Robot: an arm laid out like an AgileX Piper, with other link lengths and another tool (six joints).
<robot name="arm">
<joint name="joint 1" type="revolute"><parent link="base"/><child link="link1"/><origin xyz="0.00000 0.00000 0.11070"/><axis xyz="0 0 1"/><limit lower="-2.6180" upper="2.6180"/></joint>
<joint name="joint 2" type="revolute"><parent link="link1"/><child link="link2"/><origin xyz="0.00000 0.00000 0.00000" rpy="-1.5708 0.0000 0.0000"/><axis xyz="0 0 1"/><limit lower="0.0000" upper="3.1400"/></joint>
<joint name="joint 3" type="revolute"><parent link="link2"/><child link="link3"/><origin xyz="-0.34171 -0.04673 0.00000"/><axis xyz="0 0 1"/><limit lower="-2.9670" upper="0.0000"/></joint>
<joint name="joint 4" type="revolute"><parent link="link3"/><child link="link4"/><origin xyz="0.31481 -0.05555 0.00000" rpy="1.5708 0.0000 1.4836"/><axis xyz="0 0 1"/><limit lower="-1.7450" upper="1.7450"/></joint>
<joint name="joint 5" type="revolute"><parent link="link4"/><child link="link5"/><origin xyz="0.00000 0.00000 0.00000" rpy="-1.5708 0.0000 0.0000"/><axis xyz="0 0 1"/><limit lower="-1.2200" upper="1.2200"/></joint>
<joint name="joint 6" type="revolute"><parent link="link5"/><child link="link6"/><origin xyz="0.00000 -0.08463 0.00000" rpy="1.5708 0.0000 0.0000"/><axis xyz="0 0 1"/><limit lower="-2.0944" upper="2.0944"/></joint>
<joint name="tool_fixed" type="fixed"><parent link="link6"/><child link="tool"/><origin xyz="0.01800 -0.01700 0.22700" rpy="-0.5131 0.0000 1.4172"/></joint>
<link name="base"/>
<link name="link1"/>
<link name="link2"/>
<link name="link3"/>
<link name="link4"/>
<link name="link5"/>
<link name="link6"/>
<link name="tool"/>
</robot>
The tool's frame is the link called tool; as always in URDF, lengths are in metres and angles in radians.
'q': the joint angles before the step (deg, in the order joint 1, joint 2, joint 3, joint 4, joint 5, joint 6). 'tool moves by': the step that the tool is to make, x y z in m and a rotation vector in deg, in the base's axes. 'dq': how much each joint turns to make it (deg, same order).
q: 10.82, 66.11, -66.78, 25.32, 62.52, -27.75
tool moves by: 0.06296, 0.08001, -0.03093, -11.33, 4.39, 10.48
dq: 14.62, 22.22, -20.23, -12.07, 4.29, 5.53
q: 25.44, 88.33, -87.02, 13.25, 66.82, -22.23
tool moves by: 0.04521, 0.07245, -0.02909, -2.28, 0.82, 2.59
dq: 6.39, 14.47, -13.76, -3.46, 0.34, 4.17
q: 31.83, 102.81, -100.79, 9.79, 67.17, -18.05
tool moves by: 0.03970, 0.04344, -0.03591, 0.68, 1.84, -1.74
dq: 1.37, 11.39, -10.70, 0.06, -0.06, 3.49
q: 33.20, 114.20, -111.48, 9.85, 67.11, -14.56
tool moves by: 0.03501, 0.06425, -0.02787, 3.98, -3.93, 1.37
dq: 2.73, 7.72, -5.18, 1.08, -8.16, -0.11
